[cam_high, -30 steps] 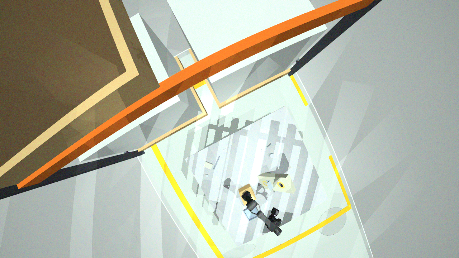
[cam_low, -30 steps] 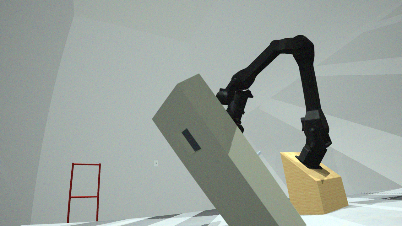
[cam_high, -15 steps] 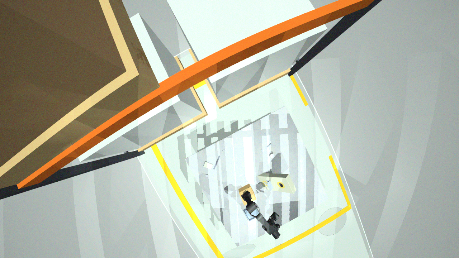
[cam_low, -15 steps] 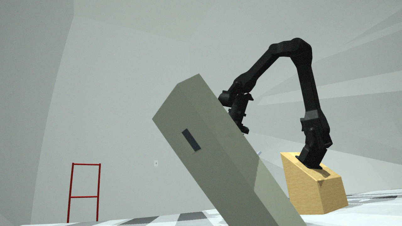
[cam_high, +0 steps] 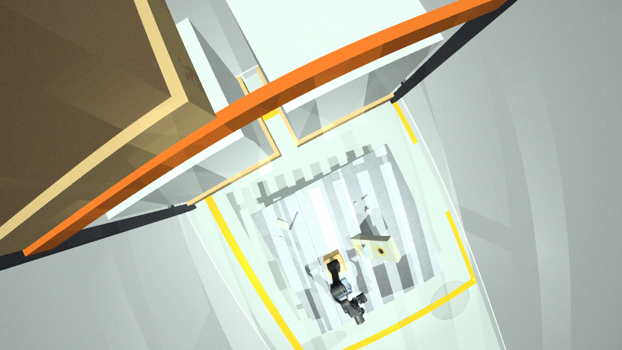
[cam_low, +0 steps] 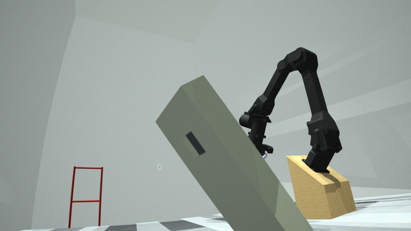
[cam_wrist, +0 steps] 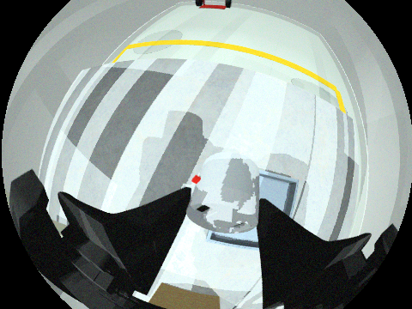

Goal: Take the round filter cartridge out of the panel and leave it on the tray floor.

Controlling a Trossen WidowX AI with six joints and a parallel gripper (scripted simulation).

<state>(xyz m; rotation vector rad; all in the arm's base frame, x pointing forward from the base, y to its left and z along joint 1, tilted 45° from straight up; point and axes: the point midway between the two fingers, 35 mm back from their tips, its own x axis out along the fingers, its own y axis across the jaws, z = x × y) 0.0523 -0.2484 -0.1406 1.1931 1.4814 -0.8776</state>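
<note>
Now: the blue-grey tray 80 mm behind my gripper tip and 180 mm below it. From my gripper tip the other things lie so: service panel 270 mm ahead, 330 mm to the left, 50 mm below; then round filter cartridge right at my gripper tip.
</note>
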